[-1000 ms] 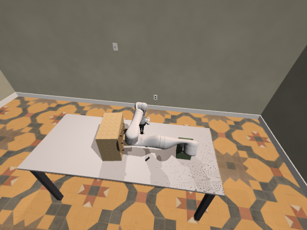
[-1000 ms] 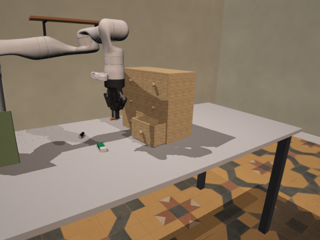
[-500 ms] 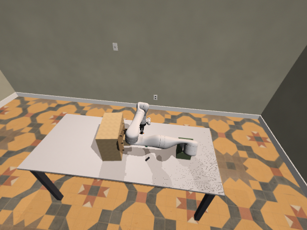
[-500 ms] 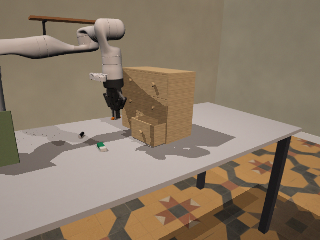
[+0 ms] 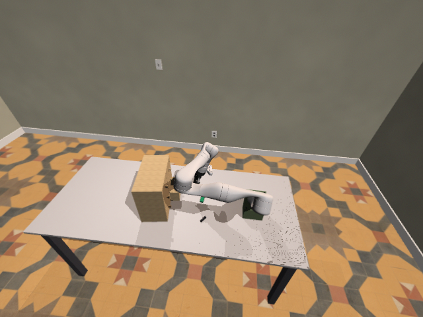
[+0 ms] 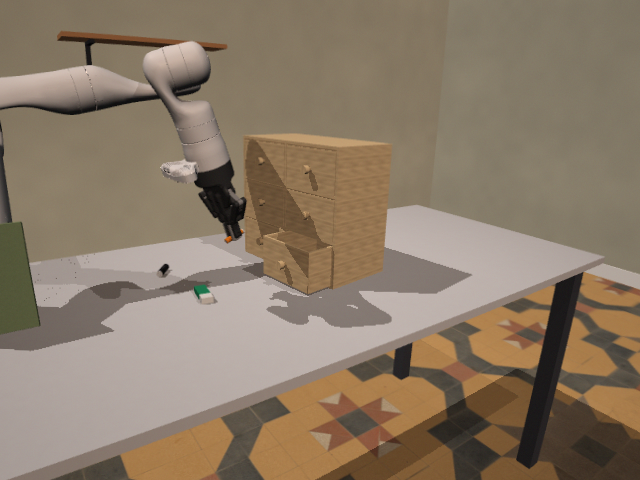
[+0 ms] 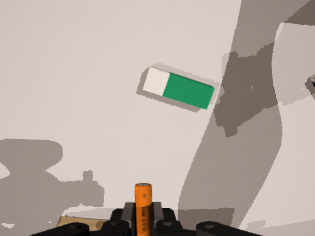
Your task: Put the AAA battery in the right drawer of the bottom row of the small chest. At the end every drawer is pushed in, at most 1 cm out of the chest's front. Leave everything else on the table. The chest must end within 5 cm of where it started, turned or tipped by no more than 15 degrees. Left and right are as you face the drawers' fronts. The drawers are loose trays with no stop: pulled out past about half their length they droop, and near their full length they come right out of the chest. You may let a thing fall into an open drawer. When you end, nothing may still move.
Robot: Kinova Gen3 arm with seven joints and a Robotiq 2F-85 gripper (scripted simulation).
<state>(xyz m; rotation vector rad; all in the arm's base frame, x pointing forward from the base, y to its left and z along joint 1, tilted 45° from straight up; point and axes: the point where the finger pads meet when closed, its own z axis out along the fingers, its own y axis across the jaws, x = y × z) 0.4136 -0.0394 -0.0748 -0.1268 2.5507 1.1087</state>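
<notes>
Right now my hand is 130 mm above the white eraser, 60 mm past it and 10 mm to the right of it. From my hand the other things lie so: orange AAA battery: 10 mm below; then small black cylinder: 190 mm to the left, 130 mm below, 100 mm behind.
</notes>
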